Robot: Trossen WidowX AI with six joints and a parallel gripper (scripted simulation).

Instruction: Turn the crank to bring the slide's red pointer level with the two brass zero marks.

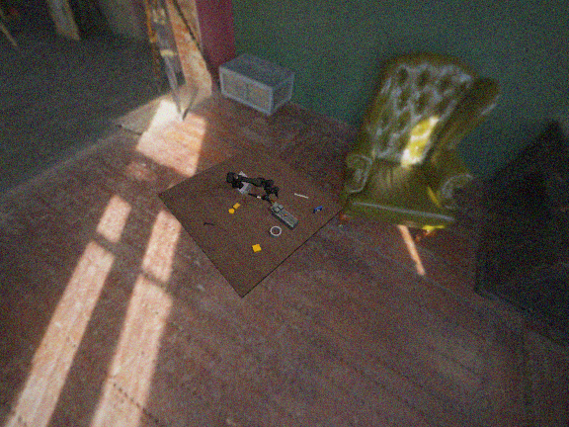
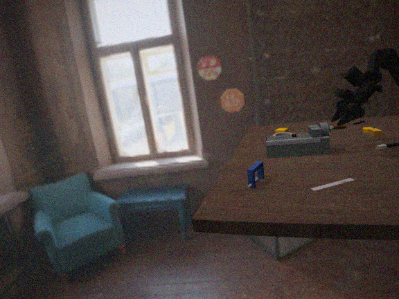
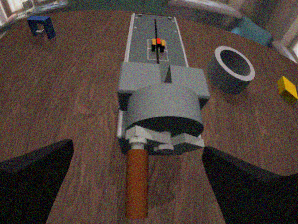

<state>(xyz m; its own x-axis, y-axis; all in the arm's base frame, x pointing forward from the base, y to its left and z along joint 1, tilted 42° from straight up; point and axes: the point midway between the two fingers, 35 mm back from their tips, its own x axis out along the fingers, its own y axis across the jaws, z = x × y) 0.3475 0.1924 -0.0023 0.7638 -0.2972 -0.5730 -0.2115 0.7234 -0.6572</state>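
My gripper tip is 2 cm past the crank handle and 2 cm above it. Also, from my gripper tip: blue u-shaped piece: 26 cm ahead, 35 cm to the left, 9 cm below; white strip: 2 cm ahead, 34 cm to the left, 12 cm below; red pointer: 17 cm ahead, 1 cm to the left, 4 cm below.
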